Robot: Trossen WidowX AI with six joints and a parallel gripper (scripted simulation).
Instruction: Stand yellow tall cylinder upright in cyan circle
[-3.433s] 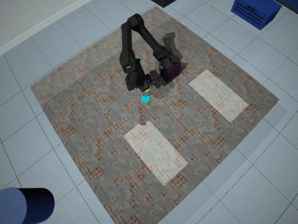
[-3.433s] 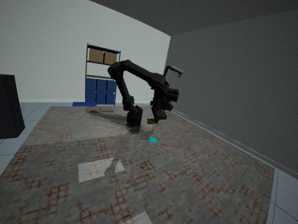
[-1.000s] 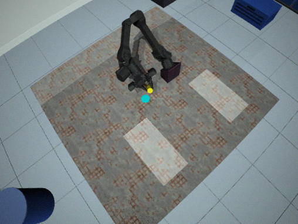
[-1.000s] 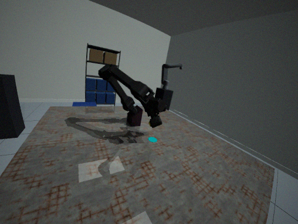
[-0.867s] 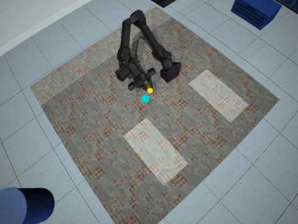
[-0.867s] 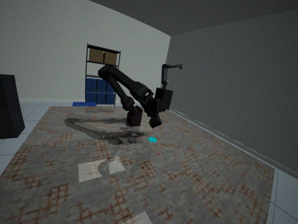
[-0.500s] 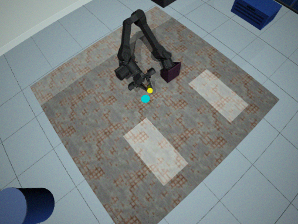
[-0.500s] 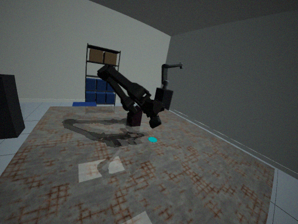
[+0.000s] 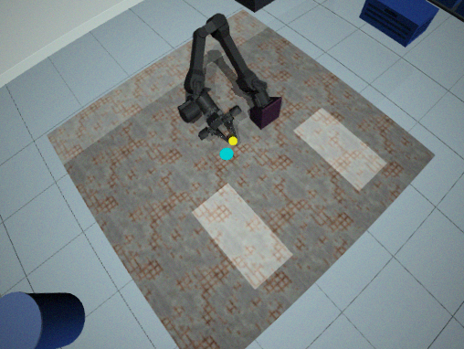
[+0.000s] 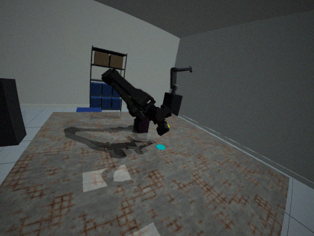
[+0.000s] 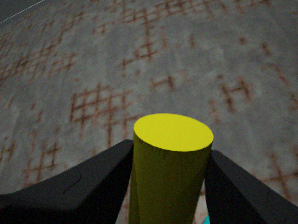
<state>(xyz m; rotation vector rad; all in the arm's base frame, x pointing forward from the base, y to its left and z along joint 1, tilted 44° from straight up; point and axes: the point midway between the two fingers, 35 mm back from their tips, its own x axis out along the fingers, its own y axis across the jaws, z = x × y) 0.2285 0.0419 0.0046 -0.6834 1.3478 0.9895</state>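
Right now the cyan circle is 2 cm ahead of my gripper tip, 3 cm to the right of it and 13 cm below it. The rest, counted from my gripper tip: yellow tall cylinder 1 cm behind, 1 cm to the right, 2 cm below.
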